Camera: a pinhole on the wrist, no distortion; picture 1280 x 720 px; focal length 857.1 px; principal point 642.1 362.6 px. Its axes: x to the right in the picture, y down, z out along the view. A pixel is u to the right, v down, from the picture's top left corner.
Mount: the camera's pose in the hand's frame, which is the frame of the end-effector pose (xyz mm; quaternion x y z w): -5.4 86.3 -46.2 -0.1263 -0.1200 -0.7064 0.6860
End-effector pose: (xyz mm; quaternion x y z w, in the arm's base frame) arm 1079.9 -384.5 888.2 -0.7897 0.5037 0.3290 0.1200
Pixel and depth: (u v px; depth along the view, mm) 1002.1 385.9 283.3
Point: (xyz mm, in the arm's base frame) 914.3 -284.0 699.7
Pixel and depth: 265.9 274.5 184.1
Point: 837.5 -423.6 858.0
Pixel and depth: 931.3 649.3 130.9
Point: 976.8 -405.6 806.5
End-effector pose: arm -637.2 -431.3 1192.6 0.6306 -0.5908 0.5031 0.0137
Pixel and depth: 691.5 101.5 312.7
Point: -596.5 -570.0 900.7
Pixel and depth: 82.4 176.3 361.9
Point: -820.5 -639.5 789.4
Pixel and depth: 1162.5 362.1 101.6
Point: -640.5 -489.2 1117.7
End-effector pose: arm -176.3 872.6 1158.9 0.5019 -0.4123 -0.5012 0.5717
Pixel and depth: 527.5 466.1 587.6
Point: -573.5 718.7 1586.0
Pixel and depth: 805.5 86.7 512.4
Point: -631.8 959.8 1410.4
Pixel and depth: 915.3 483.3 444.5
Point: -559.4 745.8 1325.0
